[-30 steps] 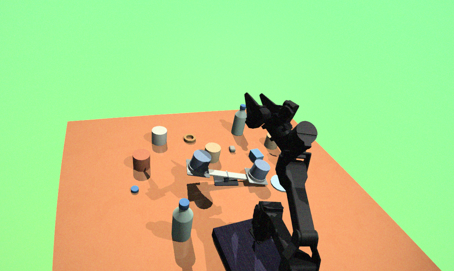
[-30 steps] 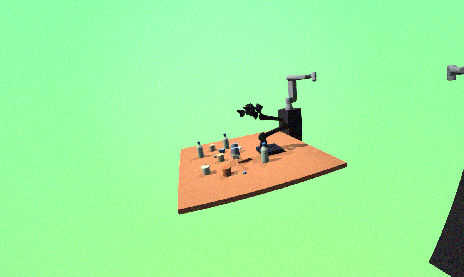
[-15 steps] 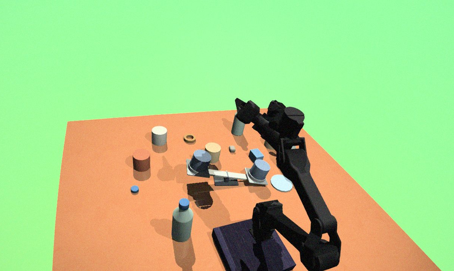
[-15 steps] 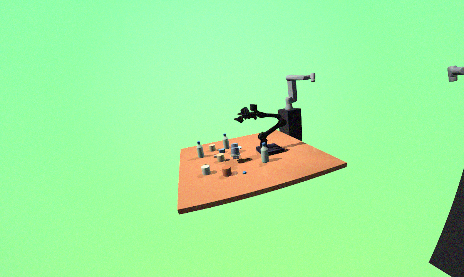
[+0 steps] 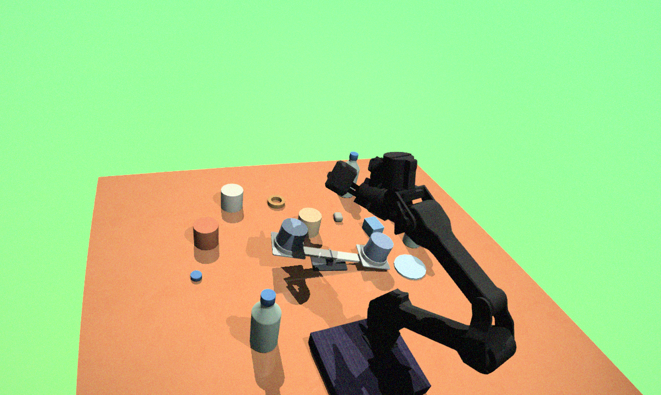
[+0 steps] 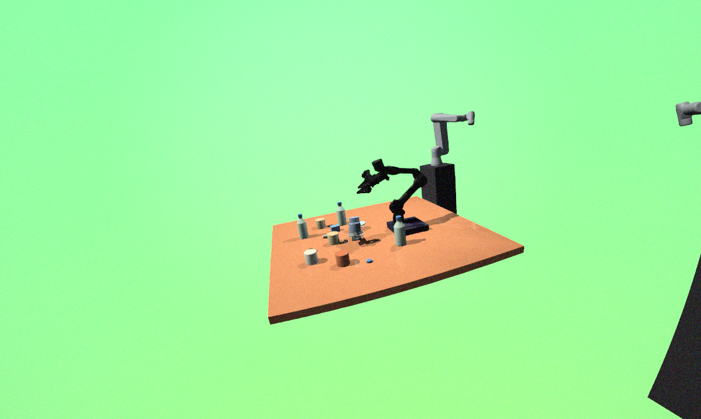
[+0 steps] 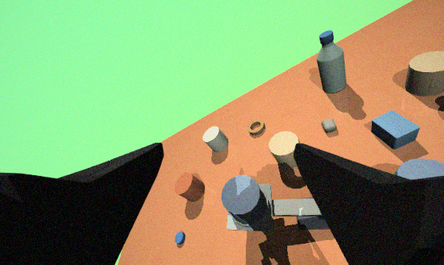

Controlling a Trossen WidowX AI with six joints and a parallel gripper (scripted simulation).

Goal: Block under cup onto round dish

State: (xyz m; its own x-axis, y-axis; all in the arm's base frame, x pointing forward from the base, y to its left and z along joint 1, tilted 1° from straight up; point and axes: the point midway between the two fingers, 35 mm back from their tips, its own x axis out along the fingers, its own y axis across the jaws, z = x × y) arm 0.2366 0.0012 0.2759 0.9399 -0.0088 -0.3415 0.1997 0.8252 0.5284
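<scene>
The green block is 270 mm below my gripper tip, 170 mm to the right of it and 20 mm behind it. Also, from my gripper tip: balance beam 270 mm below, 40 mm to the right, 30 mm ahead; balance 290 mm below, 50 mm to the right, 40 mm ahead; grey lump 300 mm below, 200 mm ahead, 180 mm to the right.
</scene>
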